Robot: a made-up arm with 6 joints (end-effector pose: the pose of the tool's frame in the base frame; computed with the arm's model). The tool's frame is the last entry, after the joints. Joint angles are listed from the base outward.
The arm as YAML. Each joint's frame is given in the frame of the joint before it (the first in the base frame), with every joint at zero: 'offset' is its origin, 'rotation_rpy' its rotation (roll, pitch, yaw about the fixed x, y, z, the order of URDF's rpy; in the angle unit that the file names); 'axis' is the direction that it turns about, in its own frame. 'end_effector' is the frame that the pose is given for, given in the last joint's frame.
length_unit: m
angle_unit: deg
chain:
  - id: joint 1
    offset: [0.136, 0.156, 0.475]
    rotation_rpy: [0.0, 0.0, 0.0]
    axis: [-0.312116, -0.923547, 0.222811]
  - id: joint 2
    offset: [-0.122, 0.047, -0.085]
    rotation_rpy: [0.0, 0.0, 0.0]
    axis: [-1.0, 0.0, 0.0]
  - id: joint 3
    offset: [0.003, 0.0, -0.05]
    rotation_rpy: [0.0, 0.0, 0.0]
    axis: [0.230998, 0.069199, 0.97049]
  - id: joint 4
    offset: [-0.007, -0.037, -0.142]
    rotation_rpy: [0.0, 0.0, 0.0]
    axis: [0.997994, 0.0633, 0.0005]
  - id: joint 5
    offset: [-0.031, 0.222, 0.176]
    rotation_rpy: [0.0, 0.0, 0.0]
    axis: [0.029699, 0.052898, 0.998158]
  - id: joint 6
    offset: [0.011, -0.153, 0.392]
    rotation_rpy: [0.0, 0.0, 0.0]
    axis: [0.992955, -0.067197, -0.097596]
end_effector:
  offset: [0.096, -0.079, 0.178]
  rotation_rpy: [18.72, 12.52, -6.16]
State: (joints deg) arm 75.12 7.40 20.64 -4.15 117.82 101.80
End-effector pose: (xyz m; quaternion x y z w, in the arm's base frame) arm 0.0501 0.6411 0.2175 -0.1464 0.6842 0.2834 0.6558
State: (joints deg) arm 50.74 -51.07 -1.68 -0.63 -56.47 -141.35
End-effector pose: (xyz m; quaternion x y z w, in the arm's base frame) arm -0.0640 0.0859 0.5556 -0.5762 0.1541 -0.2736 0.7546
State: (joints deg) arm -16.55 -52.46 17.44 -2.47 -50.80 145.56
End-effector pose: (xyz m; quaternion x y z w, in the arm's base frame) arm -0.1335 0.0546 0.5317 -0.8588 0.2919 0.2695 0.3235
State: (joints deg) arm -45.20 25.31 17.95 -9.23 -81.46 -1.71
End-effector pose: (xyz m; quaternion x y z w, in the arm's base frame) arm 0.1512 0.4139 1.0823 -0.1429 0.1817 -0.5803 0.7809
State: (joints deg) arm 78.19 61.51 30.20 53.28 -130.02 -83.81
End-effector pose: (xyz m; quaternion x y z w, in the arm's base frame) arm -0.2849 0.3249 0.6242 -0.0286 0.0427 -0.8655 0.4982
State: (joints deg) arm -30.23 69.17 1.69 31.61 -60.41 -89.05
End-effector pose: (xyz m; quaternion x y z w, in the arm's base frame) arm 0.2704 0.4687 0.8055 -0.7254 0.3721 -0.3805 0.4365
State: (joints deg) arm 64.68 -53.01 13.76 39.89 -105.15 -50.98
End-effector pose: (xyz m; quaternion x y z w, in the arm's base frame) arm 0.2165 -0.4416 0.5518 0.2003 0.3503 -0.1832 0.8964
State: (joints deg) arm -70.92 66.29 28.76 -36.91 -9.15 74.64
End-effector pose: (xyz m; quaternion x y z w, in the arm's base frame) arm 0.1861 0.5341 0.7234 0.2089 0.6461 -0.0550 0.7321
